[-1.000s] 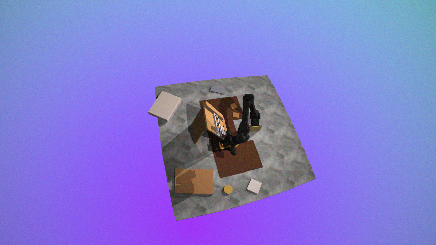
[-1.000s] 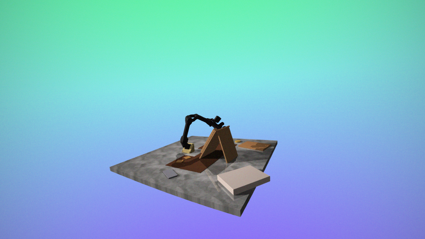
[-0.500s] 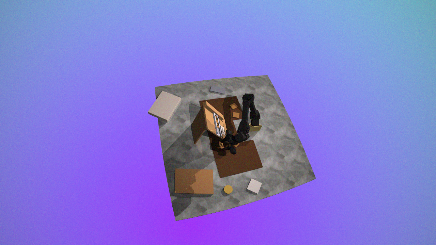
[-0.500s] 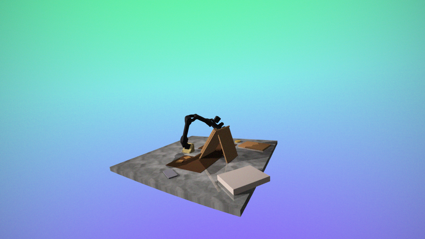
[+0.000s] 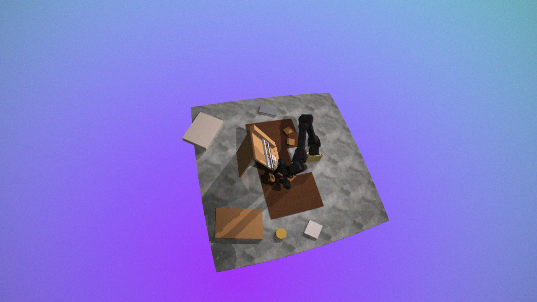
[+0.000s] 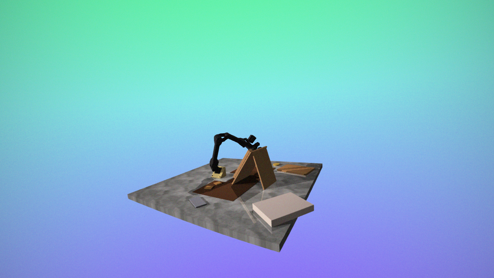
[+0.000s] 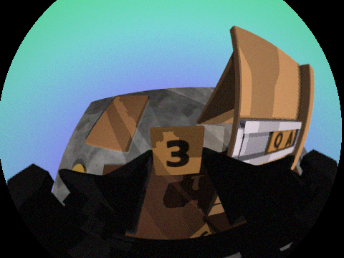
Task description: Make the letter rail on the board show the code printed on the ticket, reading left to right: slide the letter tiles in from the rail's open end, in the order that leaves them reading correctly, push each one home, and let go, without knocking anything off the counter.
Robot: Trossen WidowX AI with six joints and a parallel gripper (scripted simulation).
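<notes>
The white ticket is 160 mm to the right of my gripper tip, 80 mm below it and 60 mm behind it. Round my gripper tip: orange panel (240 mm ahead, 220 mm to the left, 160 mm below); brown mat (180 mm behind, 170 mm to the right, 160 mm below); yellow disc (330 mm to the left, 150 mm below, 10 mm behind).
</notes>
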